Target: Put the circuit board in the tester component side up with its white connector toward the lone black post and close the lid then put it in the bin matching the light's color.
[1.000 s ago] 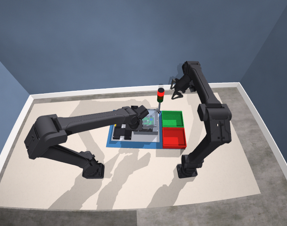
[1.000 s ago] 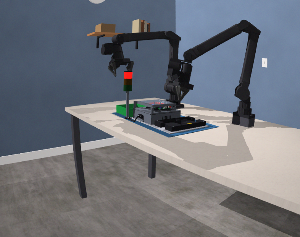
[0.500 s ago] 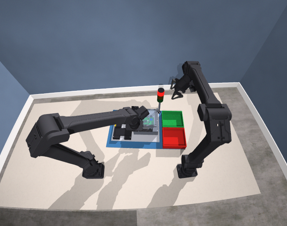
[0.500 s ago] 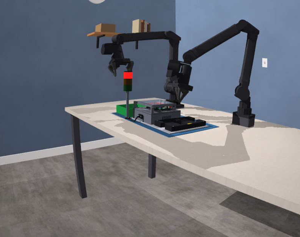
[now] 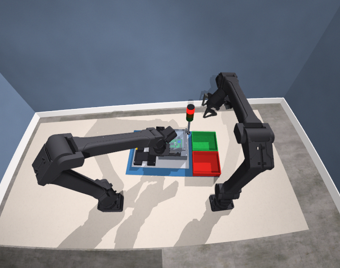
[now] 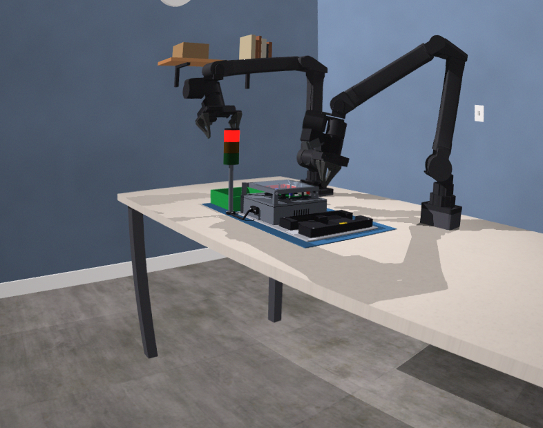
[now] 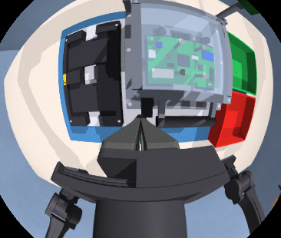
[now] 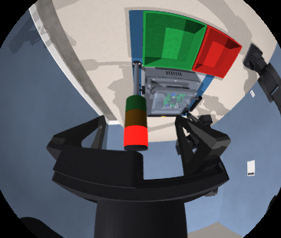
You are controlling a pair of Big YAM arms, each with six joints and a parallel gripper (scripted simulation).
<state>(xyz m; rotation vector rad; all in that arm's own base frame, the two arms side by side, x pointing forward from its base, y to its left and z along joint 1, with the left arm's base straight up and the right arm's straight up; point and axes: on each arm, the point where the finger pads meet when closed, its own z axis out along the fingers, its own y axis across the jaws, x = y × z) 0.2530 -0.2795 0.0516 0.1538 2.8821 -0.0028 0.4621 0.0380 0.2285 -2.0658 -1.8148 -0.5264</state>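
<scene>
The clear lid is 80 mm ahead of my left hand, 70 mm to the right of it and 10 mm below it. Round my left hand: red bin 260 mm to the right, 80 mm below, 40 mm behind; green bin 270 mm to the right, 110 mm ahead, 80 mm below; green circuit board 80 mm ahead, 70 mm to the right, 30 mm below.
</scene>
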